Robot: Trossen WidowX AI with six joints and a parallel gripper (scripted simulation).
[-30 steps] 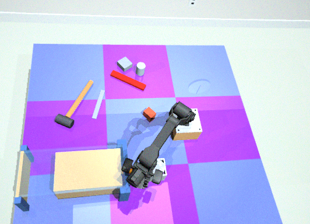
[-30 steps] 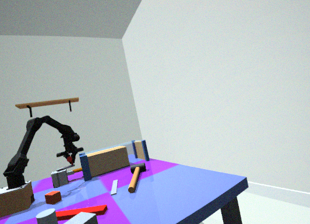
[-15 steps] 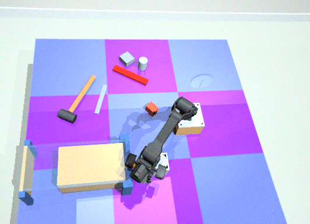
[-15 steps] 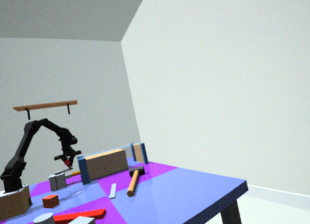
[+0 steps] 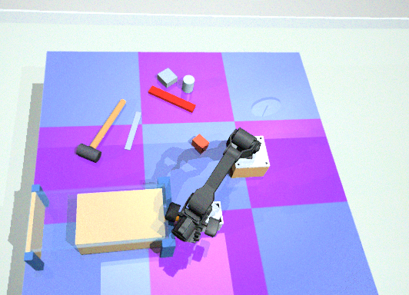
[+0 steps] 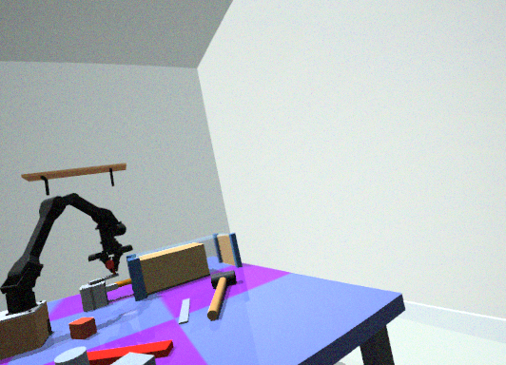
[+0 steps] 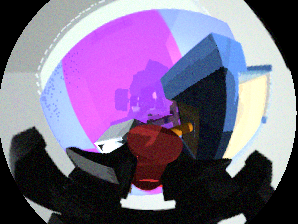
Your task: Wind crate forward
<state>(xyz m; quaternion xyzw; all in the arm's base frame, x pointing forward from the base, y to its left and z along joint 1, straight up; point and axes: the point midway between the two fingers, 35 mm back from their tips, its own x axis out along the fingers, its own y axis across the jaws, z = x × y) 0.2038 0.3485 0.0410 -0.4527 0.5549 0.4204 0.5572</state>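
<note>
Right now the red knob is 20 mm above my gripper tip. Round my gripper tip: winch handle: 30 mm behind, 30 mm to the right, 10 mm below; winch: 90 mm behind, 80 mm to the right, 80 mm below; grey strip: 280 mm ahead, 440 mm to the right, 110 mm below.
</note>
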